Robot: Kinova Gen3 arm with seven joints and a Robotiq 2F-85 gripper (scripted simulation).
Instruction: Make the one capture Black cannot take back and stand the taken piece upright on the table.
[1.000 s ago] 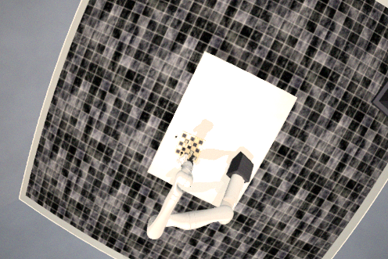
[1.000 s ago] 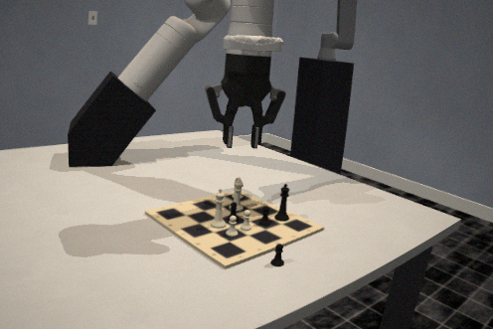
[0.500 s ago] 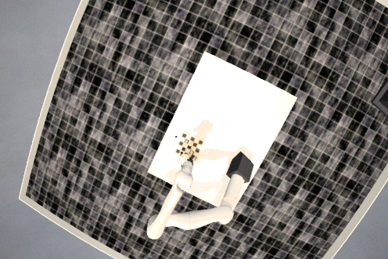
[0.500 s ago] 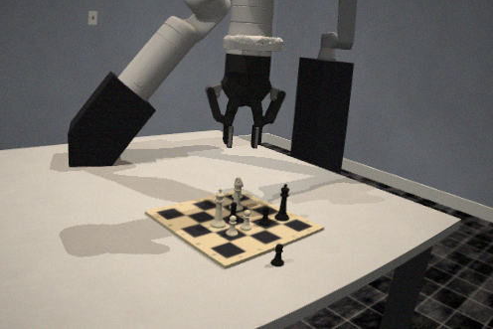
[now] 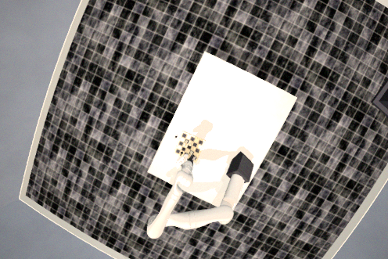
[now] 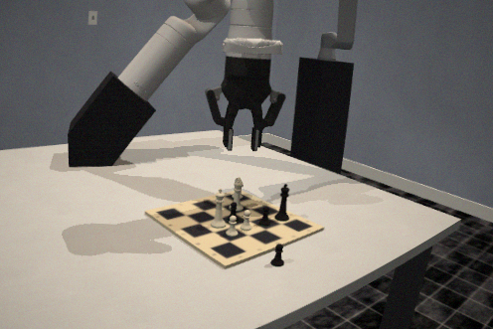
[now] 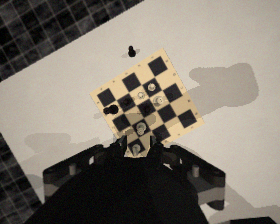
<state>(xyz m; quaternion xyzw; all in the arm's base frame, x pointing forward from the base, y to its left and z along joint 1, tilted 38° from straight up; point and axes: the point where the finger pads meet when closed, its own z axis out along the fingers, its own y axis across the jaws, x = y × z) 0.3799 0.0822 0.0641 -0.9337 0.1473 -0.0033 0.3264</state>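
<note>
Right now the board is 40 mm ahead of my hand, 30 mm to the right of it and 130 mm below it. Round my hand: tall white piece 50 mm ahead, 60 mm to the right, 100 mm below; tall black piece 60 mm ahead, 50 mm to the left, 100 mm below.
</note>
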